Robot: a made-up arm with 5 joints.
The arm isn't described. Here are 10 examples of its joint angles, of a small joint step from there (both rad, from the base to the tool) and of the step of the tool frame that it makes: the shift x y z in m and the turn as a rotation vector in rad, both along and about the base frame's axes.
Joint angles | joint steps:
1: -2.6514 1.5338 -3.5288 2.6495 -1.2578 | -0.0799 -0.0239 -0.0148 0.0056 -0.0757
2: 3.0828 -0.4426 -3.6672 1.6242 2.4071 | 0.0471 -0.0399 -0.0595 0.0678 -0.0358
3: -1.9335 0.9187 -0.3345 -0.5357 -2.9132 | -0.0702 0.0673 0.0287 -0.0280 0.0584
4: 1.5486 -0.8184 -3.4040 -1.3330 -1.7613 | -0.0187 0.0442 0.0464 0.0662 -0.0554
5: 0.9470 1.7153 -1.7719 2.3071 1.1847 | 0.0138 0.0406 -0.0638 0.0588 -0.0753
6: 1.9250 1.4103 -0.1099 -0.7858 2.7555 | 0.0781 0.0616 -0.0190 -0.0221 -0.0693
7: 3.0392 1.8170 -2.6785 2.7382 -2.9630 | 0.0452 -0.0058 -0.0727 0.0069 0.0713
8: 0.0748 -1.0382 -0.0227 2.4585 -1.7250 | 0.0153 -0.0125 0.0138 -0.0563 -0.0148
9: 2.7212 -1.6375 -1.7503 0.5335 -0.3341 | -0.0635 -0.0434 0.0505 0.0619 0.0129
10: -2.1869 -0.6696 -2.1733 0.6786 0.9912 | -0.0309 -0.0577 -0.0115 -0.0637 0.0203
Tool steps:
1: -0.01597 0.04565 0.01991 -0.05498 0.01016 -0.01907
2: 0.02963 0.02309 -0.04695 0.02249 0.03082 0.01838
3: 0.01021 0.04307 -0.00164 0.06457 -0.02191 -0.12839
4: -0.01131 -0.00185 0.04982 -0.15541 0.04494 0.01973
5: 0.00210 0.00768 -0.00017 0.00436 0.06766 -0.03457
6: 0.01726 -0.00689 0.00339 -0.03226 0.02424 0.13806
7: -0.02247 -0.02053 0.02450 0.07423 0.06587 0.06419
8: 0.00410 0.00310 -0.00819 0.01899 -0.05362 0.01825
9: -0.02434 -0.02279 -0.00485 -0.03382 -0.06029 -0.05123
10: 0.03901 0.05042 -0.00019 -0.11674 0.06551 -0.01840
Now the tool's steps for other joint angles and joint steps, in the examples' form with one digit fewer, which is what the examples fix.
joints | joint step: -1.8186 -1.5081 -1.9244 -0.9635 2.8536 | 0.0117 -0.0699 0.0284 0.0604 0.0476
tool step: -0.0018 0.0223 -0.0229 0.0292 0.0393 0.0269
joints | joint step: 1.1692 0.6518 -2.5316 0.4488 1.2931 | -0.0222 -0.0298 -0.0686 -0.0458 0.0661
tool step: -0.0030 -0.0450 0.0619 0.1585 0.0026 -0.0266
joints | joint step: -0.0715 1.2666 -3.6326 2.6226 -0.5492 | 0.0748 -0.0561 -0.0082 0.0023 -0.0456
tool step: -0.0183 0.0400 0.0318 0.0081 -0.0623 0.1192
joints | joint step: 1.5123 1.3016 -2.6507 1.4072 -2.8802 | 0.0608 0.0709 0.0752 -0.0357 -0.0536
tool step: -0.0478 -0.0172 -0.0937 -0.1102 0.0092 0.1140
